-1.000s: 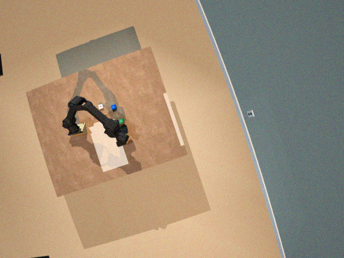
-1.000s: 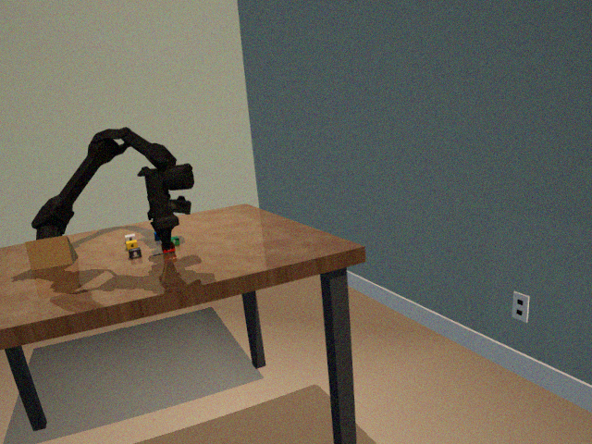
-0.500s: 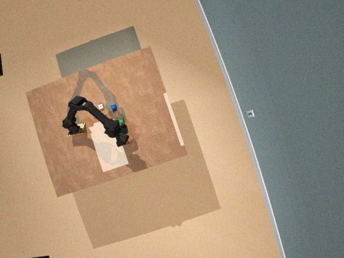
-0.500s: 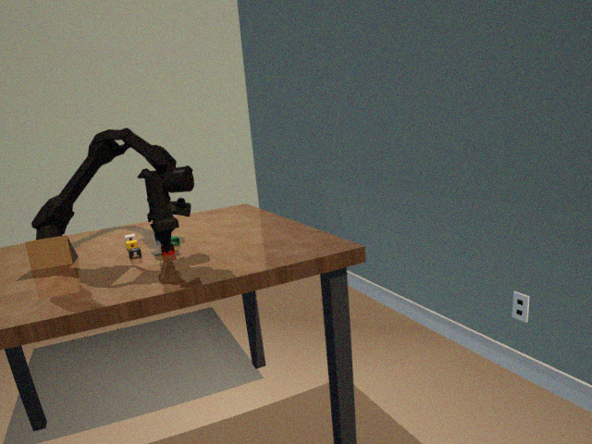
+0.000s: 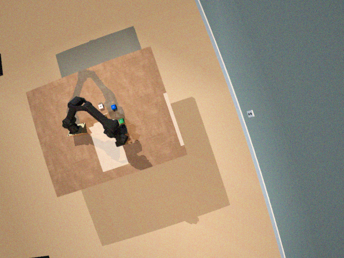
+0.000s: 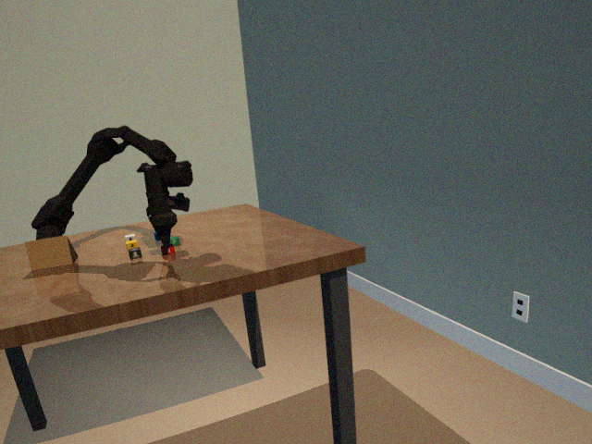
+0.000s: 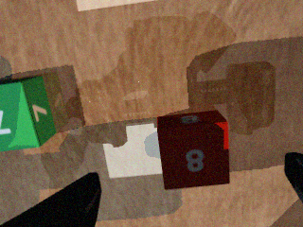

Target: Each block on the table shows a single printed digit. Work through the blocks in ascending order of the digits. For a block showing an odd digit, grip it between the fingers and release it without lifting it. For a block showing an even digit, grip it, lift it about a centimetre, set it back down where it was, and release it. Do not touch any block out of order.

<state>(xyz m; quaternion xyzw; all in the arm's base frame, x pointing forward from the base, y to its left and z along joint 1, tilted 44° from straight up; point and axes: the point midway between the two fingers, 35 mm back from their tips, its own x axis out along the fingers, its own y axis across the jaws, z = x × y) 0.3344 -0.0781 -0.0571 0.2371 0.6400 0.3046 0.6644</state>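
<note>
The red block is 10 mm below my gripper tip. From my gripper tip the other things lie so: yellow block (100 mm behind, 130 mm to the left, 10 mm below); then green block (20 mm ahead, 90 mm to the left, 10 mm below); then black block (90 mm behind, 30 mm to the left, 10 mm below).
</note>
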